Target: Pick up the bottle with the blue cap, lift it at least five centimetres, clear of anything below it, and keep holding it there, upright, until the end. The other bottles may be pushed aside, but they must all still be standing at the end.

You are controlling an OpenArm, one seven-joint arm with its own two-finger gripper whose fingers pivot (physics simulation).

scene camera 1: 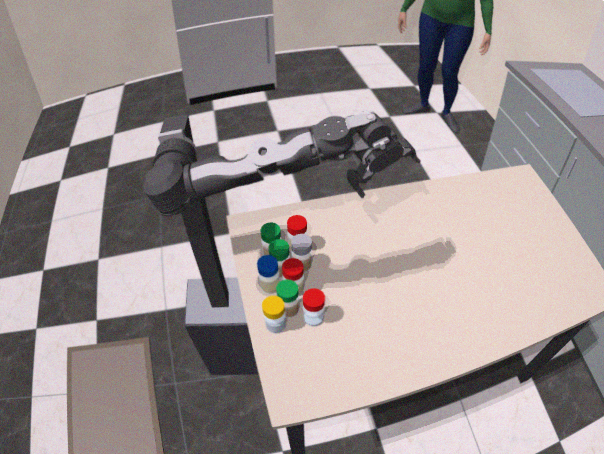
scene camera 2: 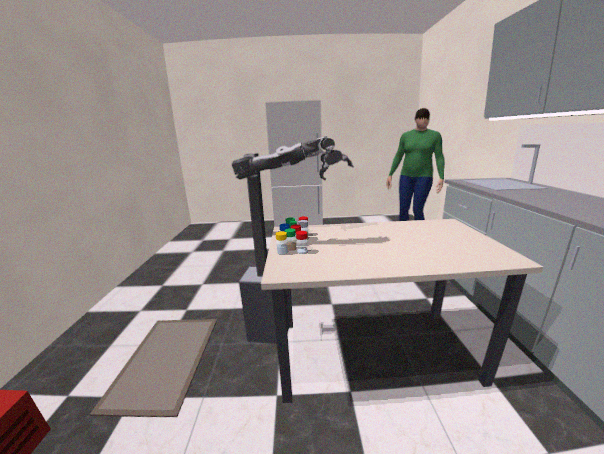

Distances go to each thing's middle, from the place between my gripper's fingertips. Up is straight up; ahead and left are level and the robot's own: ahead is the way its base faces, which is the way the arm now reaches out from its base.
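Blue-capped bottle (scene camera 1: 267, 265): my hand 32 cm above it, 28 cm past it, 3 cm to the left of it.
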